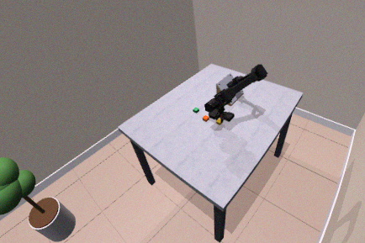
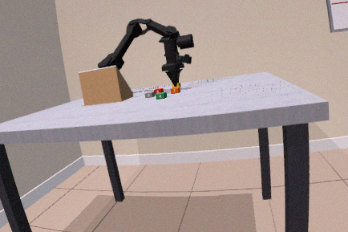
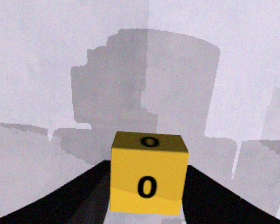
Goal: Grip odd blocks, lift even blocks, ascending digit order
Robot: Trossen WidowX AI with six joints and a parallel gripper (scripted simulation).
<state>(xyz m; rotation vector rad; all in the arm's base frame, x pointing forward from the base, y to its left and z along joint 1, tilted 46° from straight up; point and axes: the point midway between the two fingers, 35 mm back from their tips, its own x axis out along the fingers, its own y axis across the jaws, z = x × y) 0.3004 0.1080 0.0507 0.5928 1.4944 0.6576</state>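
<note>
My gripper tip is now 80 mm past the grey block, 140 mm to the left of it and 10 mm above it. Round my gripper tip: orange block: 20 mm ahead, 100 mm to the right, 10 mm below; red block: 70 mm behind, 50 mm to the right, 10 mm below; yellow block: right at my gripper tip.
</note>
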